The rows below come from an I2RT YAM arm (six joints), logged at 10 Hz.
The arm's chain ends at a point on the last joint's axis. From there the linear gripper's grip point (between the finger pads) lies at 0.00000 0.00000 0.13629 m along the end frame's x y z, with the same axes.
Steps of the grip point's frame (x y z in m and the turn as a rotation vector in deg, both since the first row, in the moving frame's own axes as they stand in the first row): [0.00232 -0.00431 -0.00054 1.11 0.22 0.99]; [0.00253 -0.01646 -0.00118 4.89 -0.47 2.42]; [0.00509 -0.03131 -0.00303 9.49 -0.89 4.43]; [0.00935 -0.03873 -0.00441 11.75 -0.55 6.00]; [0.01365 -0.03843 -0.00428 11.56 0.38 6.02]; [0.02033 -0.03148 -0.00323 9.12 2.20 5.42]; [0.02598 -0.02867 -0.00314 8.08 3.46 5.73]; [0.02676 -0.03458 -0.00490 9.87 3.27 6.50]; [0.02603 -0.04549 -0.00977 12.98 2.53 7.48]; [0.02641 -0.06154 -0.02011 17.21 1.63 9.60]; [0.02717 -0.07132 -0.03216 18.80 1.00 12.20]
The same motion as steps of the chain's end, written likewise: [0.00177 -0.00167 -0.00051 1.11 0.22 0.99]; [0.00340 -0.00482 -0.00068 4.89 -0.47 2.42]; [0.00632 -0.00878 -0.00115 9.49 -0.89 4.43]; [0.00919 -0.01096 -0.00155 11.75 -0.55 6.00]; [0.01132 -0.01122 -0.00151 11.56 0.38 6.02]; [0.01410 -0.01016 -0.00141 9.12 2.20 5.42]; [0.01684 -0.00997 -0.00154 8.08 3.46 5.73]; [0.01771 -0.01172 -0.00266 9.87 3.27 6.50]; [0.01808 -0.01537 -0.00616 12.98 2.53 7.48]; [0.01921 -0.02173 -0.01397 17.21 1.63 9.60]; [0.02015 -0.02798 -0.02490 18.80 1.00 12.20]
